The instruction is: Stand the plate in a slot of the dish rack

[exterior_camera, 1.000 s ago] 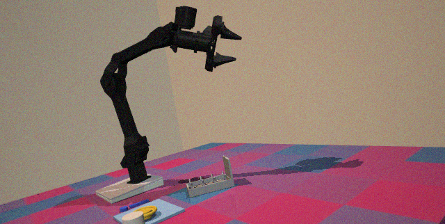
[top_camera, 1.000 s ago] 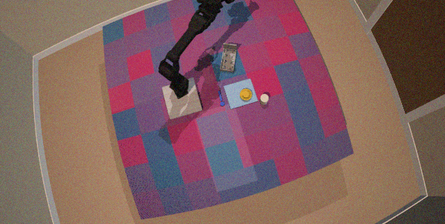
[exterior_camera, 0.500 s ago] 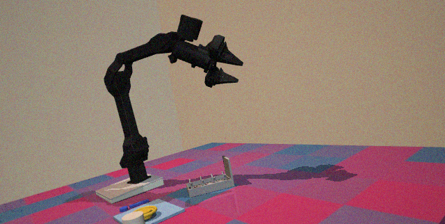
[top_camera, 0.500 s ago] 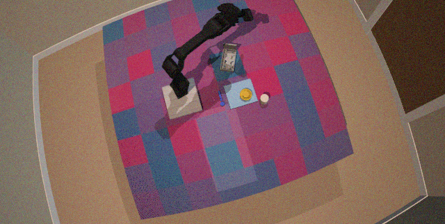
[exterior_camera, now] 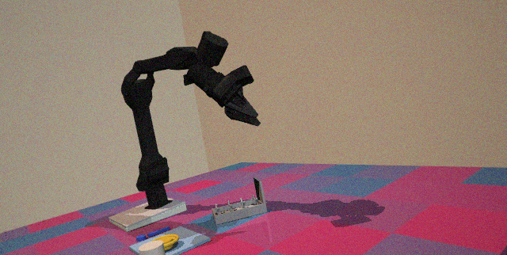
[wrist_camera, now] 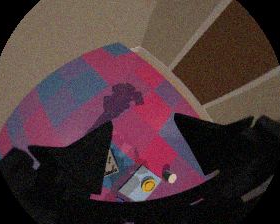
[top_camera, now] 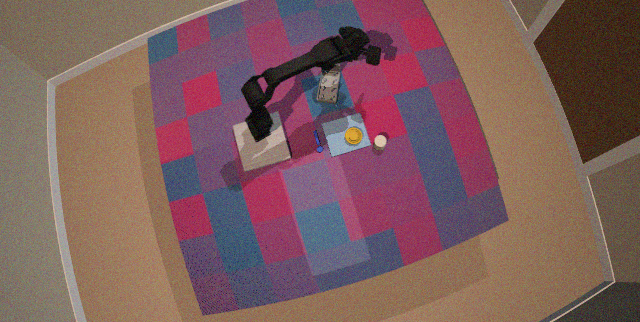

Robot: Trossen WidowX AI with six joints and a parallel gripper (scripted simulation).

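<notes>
Now: the yellow plate 22 cm below my gripper tip, 21 cm to the right of it and 15 cm behind it. Round my gripper tip: cream cup: 28 cm to the right, 21 cm below, 8 cm behind; grey dish rack: 21 cm below, 13 cm behind, 1 cm to the left; light blue square mat: 23 cm below, 18 cm to the right, 17 cm behind.
</notes>
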